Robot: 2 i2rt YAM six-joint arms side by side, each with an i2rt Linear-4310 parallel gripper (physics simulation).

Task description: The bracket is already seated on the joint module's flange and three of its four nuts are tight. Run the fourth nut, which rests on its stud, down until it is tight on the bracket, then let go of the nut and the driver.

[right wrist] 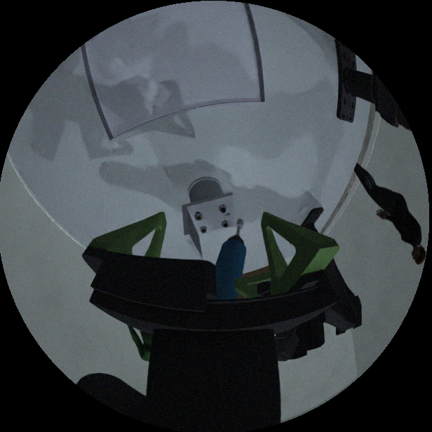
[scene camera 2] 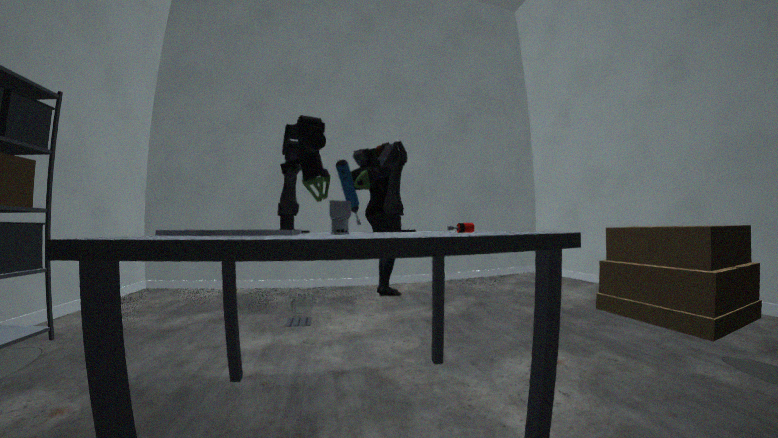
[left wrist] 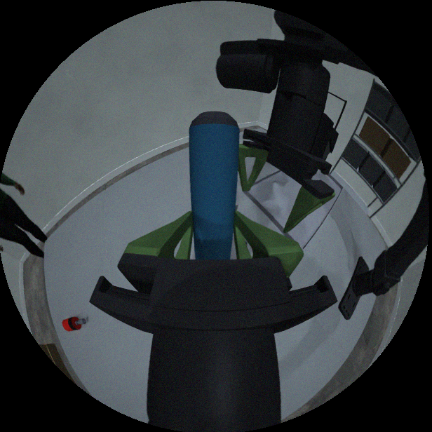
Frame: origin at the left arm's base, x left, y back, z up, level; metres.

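Seen in the pictures: left gripper, fingertip midpoint: (scene camera 2: 348,185); right gripper, fingertip midpoint: (scene camera 2: 322,200).
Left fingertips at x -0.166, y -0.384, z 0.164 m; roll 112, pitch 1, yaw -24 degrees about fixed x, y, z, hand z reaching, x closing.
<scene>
A point is followed by its place in that frame.
A grey bracket (scene camera 2: 340,206) @(x -0.188, y -0.419, z 0.091 m) (right wrist: 211,206) sits on the joint module (scene camera 2: 339,224) @(x -0.192, y -0.413, z 0.033 m) (right wrist: 205,189) on the table. Four dark nuts on studs show on its face in the right wrist view; how tight each is cannot be told. My left gripper (scene camera 2: 354,180) @(x -0.166, y -0.384, z 0.164 m) (left wrist: 212,216) is shut on the blue driver (scene camera 2: 346,182) @(x -0.169, y -0.415, z 0.170 m) (left wrist: 214,175) (right wrist: 231,262), which tilts with its tip down. In the right wrist view the driver's tip is close beside the bracket's right edge, near the lower right nut (right wrist: 225,224); contact cannot be told. My right gripper (scene camera 2: 321,196) @(x -0.253, y -0.394, z 0.116 m) (left wrist: 263,208) (right wrist: 213,217) is open and empty above the bracket.
A red-handled tool (scene camera 2: 465,227) @(x 0.247, y -0.336, z 0.018 m) (left wrist: 72,324) lies on the table (scene camera 2: 304,249) @(x -0.192, y -0.792, z -0.019 m) at the right in the scene view. A flat dark-edged panel (scene camera 2: 228,232) @(x -0.501, y -0.554, z 0.009 m) (right wrist: 262,75) lies at the left. Boxes (scene camera 2: 658,288), a shelf rack (scene camera 2: 52,163) and a person (right wrist: 395,205) are beyond the table.
</scene>
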